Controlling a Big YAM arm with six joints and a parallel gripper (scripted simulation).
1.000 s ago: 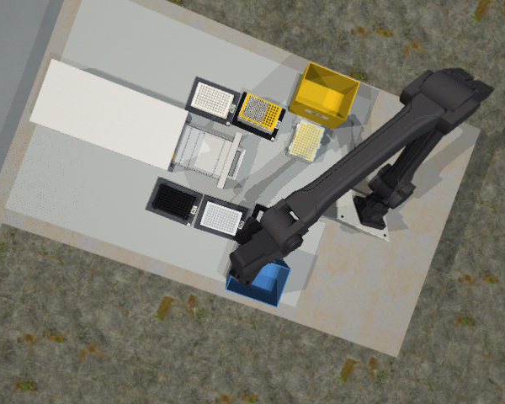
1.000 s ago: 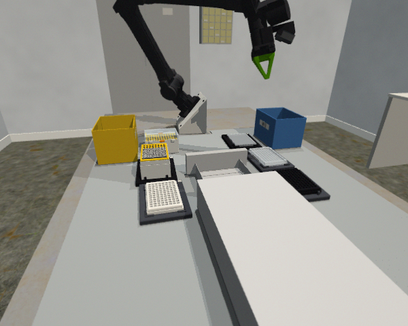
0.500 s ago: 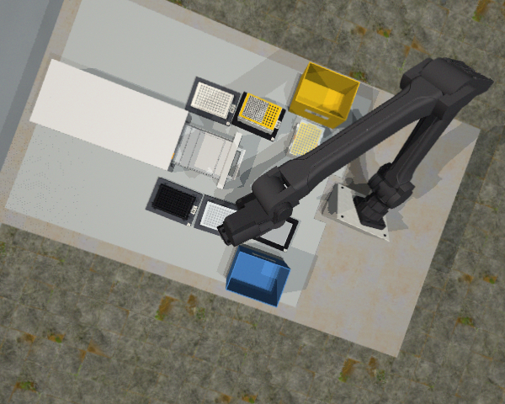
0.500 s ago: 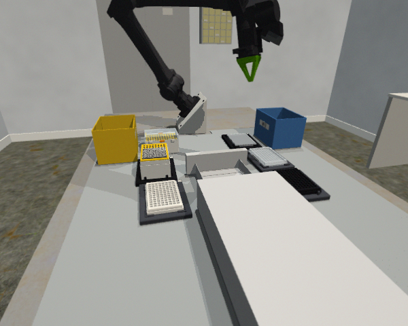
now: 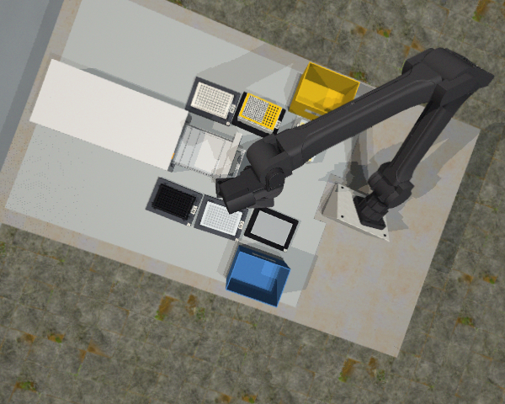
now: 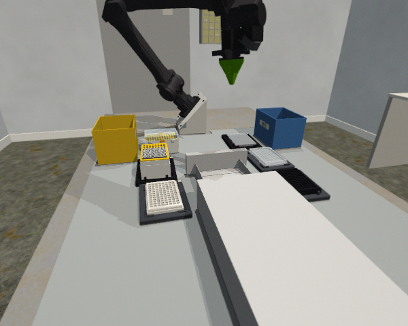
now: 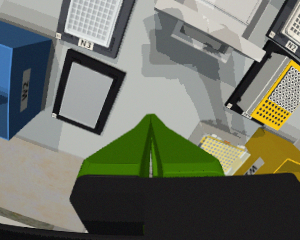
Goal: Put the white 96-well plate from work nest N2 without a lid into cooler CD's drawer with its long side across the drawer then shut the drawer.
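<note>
Now: hand 27 cm to the left of the white 96-well plate, 24 cm above it and 19 cm short of it. Round my hand: cooler's drawer 24 cm below, 21 cm ahead, 9 cm to the right; clear plate 24 cm below, 12 cm to the left, 7 cm ahead; framed lid 25 cm below, 11 cm to the left, 11 cm behind.
</note>
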